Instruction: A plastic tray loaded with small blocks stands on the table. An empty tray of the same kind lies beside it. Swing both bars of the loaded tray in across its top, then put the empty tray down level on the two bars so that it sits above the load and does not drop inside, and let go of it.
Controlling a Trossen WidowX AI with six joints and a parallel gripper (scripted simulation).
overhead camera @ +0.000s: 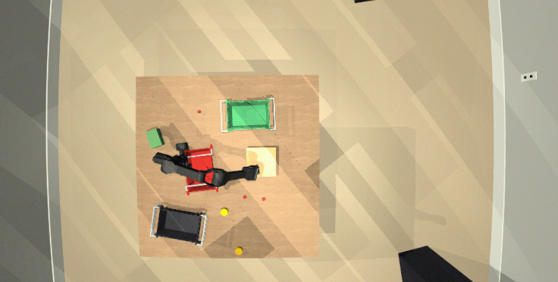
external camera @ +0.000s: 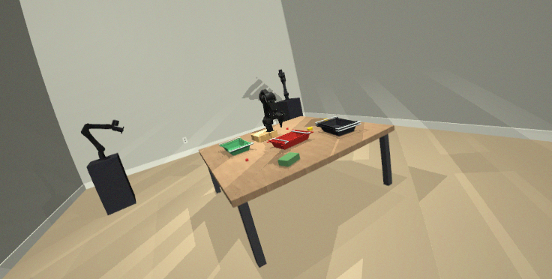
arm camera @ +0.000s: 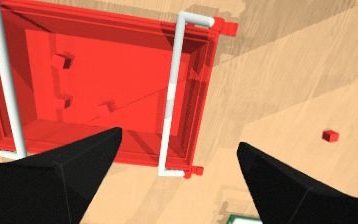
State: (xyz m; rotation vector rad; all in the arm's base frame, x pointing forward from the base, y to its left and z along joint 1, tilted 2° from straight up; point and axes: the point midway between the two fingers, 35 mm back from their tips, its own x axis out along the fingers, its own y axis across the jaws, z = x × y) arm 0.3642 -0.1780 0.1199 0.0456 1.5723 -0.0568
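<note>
Right now my gripper tip is 390 mm past the green tray, 190 mm to the left of it and 110 mm above it. Round my gripper tip: green block (280 mm ahead, 160 mm to the right, 130 mm below).
</note>
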